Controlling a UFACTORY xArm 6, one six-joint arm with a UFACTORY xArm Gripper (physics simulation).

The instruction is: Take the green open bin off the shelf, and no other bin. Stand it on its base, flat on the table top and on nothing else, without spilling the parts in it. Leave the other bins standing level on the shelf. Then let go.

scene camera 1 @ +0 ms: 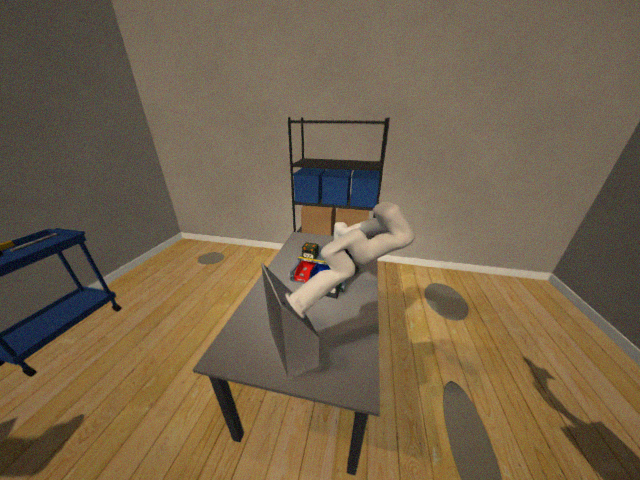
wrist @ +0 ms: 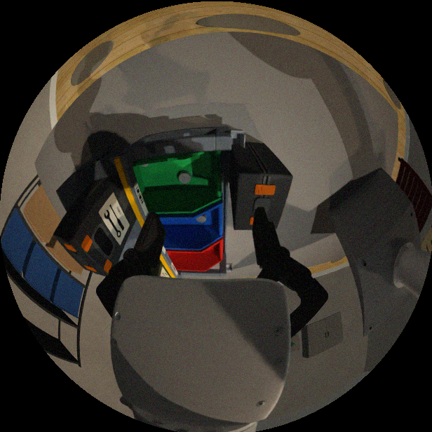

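Pixels of known places: arm's base, origin of the base link: (scene camera 1: 294, 305).
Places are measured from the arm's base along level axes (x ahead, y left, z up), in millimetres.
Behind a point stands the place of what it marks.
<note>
The green open bin (wrist: 172, 195) sits in the grey shelf (wrist: 215, 142) (scene camera 1: 293, 274), at its end in the wrist view. A round grey part lies in it. In the scene view the bin is hidden behind the arm. The blue bin (wrist: 187, 236) (scene camera 1: 320, 268) @(x 645, y -185, z -267 mm) and the red bin (wrist: 196, 260) (scene camera 1: 302, 271) @(x 645, y -52, z -285 mm) sit beside it in a row. My gripper (wrist: 205, 221) is open and empty. In the wrist view, its left finger overlaps the shelf's yellow-edged side and its right finger overlaps a dark case. In the scene view the gripper cannot be made out.
A dark case with orange latches (wrist: 250, 200) stands at one side of the shelf. A labelled tool case (wrist: 92, 220) stands at the yellow-edged side. Another tool case (scene camera 1: 310, 249) @(x 651, y -114, z -105 mm) shows beyond the red bin. An upright grey panel (scene camera 1: 300, 343) @(x -113, y -18, z -96 mm) (wrist: 380, 225) stands at the arm's base.
</note>
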